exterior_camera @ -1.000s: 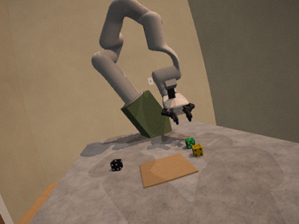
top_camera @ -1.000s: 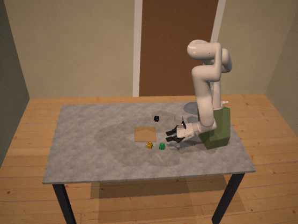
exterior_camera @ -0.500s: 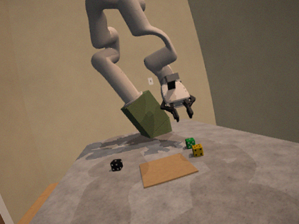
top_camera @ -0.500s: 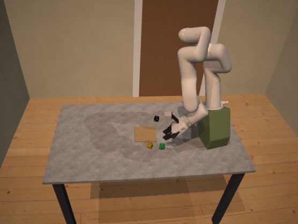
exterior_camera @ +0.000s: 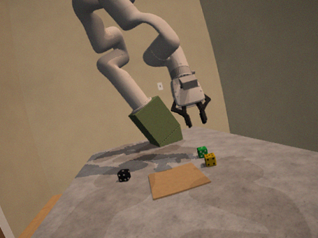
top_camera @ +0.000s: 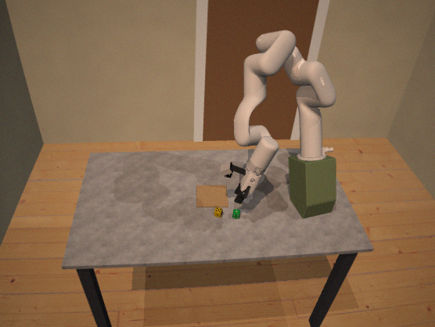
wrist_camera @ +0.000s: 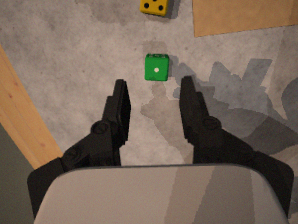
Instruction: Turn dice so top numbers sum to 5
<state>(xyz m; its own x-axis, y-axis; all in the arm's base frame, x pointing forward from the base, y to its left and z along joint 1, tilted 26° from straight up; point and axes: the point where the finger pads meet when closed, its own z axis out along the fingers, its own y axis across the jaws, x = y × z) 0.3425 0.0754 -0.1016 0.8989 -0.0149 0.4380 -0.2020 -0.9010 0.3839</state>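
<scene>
Right now the green die is 11 cm below my hand. Also, from my hand: tan mat (9 cm ahead, 13 cm to the right, 13 cm below); then yellow die (8 cm ahead, 2 cm to the right, 11 cm below); then black die (1 cm behind, 27 cm to the right, 11 cm below).
</scene>
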